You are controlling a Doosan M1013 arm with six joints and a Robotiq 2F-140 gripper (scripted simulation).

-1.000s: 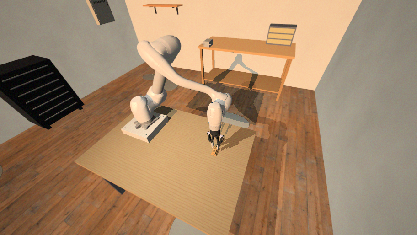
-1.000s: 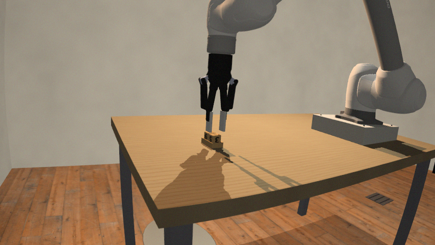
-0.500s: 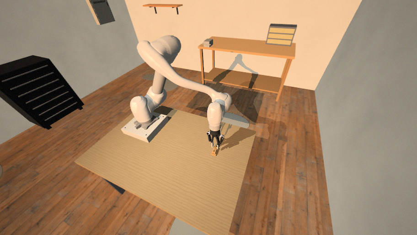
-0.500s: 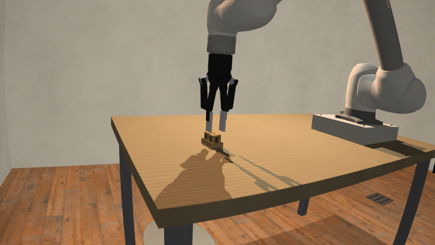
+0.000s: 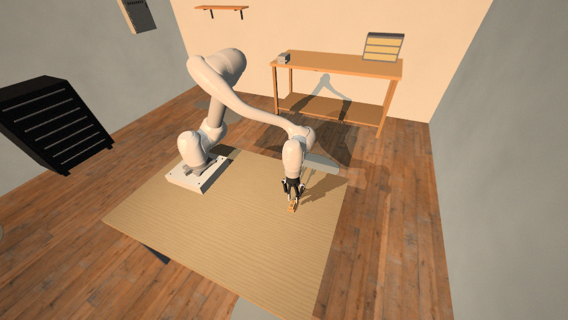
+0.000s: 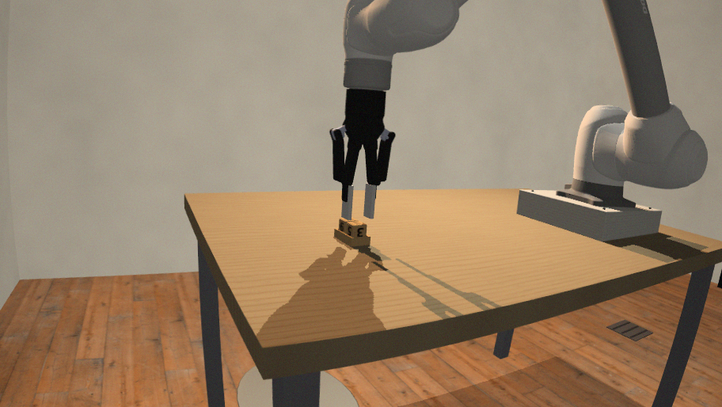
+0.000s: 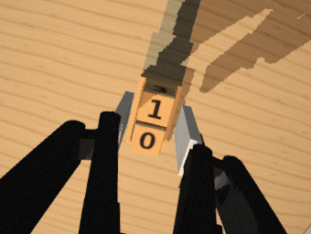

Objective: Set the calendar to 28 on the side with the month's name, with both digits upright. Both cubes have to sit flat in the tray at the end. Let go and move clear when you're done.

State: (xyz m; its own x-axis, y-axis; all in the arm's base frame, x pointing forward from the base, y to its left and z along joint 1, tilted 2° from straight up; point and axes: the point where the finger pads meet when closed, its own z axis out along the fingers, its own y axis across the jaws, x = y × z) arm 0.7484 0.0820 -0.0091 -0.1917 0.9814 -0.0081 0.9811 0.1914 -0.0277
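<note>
The wooden calendar tray is 2 cm to the right of my hand and 7 cm below it.
</note>
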